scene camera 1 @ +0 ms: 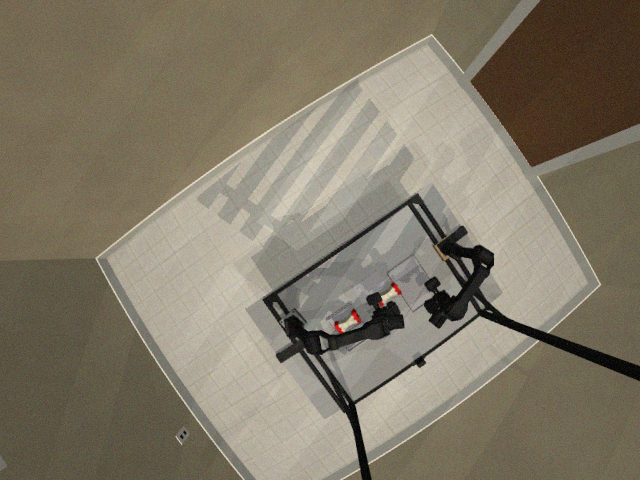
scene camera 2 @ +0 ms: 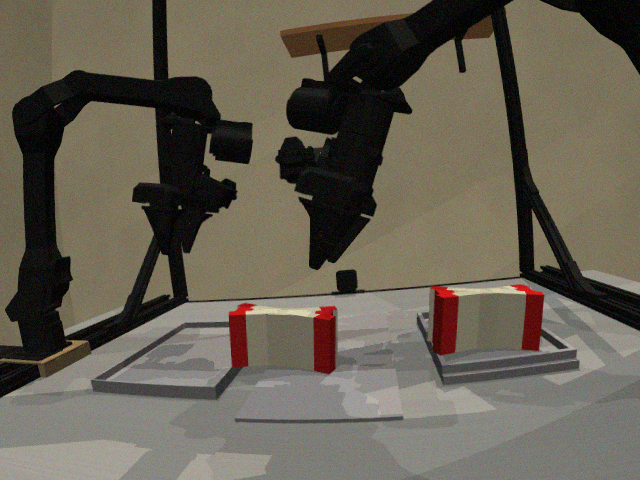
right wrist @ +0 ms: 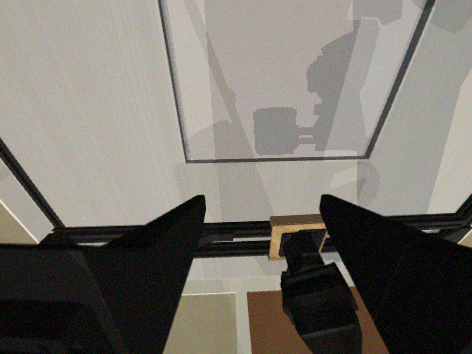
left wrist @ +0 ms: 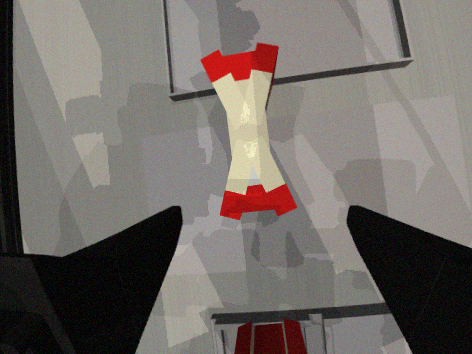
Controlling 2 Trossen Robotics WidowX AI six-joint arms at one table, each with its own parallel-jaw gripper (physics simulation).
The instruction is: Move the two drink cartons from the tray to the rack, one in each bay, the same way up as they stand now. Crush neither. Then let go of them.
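Seen in the pictures: left gripper, between the fingertips: (scene camera 1: 382,304) (scene camera 2: 323,265) (left wrist: 264,214); right gripper, between the fingertips: (scene camera 1: 435,290) (scene camera 2: 176,253) (right wrist: 262,201); left arm's base, origin of its link: (scene camera 1: 292,322); right arm's base, origin of its link: (scene camera 1: 446,247) (scene camera 2: 45,349) (right wrist: 297,243).
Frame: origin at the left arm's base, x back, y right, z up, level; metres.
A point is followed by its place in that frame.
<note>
One red-and-cream carton (scene camera 1: 389,295) @(z 0.033, x -0.461, y 0.208 m) (scene camera 2: 281,338) @(z 0.003, x -0.462, y 0.191 m) (left wrist: 250,132) @(z 0.033, x -0.457, y 0.207 m), narrow-waisted, stands outside the rimmed grey tray (scene camera 2: 155,388) @(z -0.033, x -0.610, y 0.138 m) (left wrist: 295,79) @(z -0.037, x -0.517, y 0.266 m) (right wrist: 280,160) @(z -0.030, x -0.690, y 0.274 m), close to its edge. Another such carton (scene camera 1: 346,321) @(z 0.036, x -0.216, y 0.163 m) (scene camera 2: 488,320) @(z 0.006, x -0.217, y 0.162 m) (left wrist: 272,340) @(z -0.002, x -0.276, y 0.183 m) stands in the grey rack (scene camera 2: 511,368) @(z -0.034, x -0.212, y 0.113 m) (left wrist: 300,314) @(z -0.035, x -0.276, y 0.214 m), at the right in scene camera 2. Which bay it occupies I cannot tell. My left gripper (scene camera 2: 322,262) @(z 0.085, x -0.403, y 0.204 m) (left wrist: 264,214) @(z 0.085, x -0.403, y 0.204 m) is open and empty, high above the table, horizontally between the cartons in scene camera 2. My right gripper (scene camera 2: 175,251) @(z 0.108, x -0.637, y 0.319 m) (right wrist: 262,201) @(z 0.108, x -0.637, y 0.319 m) is open and empty, above the tray area.
A thin flat sheet (scene camera 2: 310,408) lies under or beside the middle carton. A dark frame (scene camera 1: 341,248) @(z -0.024, x -0.437, y -0.125 m) (scene camera 2: 516,206) @(z 0.124, x 0.058, y 0.570 m) surrounds the table. A small black block (scene camera 2: 346,280) @(z -0.011, x -0.361, y 0.598 m) stands at the far table edge. My two arms hang near each other above the table.
</note>
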